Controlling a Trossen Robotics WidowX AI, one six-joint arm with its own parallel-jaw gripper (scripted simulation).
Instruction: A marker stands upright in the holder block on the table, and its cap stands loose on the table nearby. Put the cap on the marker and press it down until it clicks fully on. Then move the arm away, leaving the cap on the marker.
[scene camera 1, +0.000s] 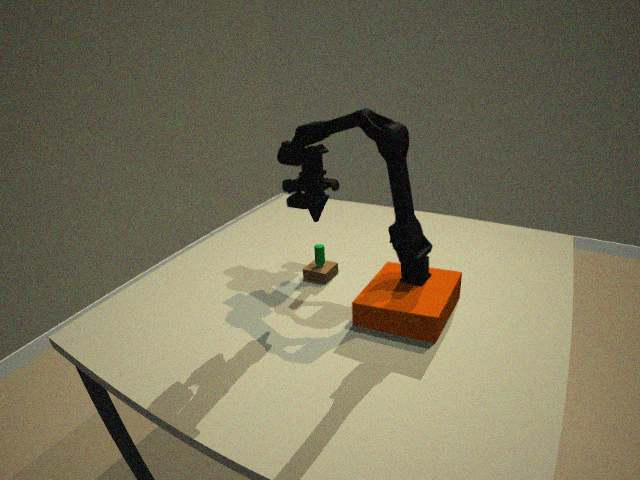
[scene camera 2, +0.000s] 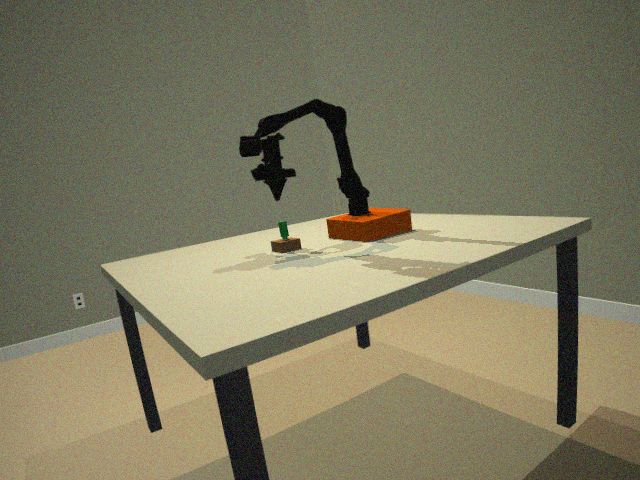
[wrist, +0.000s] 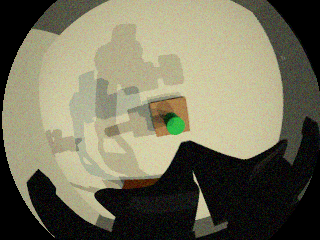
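Observation:
Gripper (scene camera 1: 316, 221) shut, holding nothing. Gripper also visible in scene camera 2 (scene camera 2: 277, 200), and in the wrist view (wrist: 185, 145).

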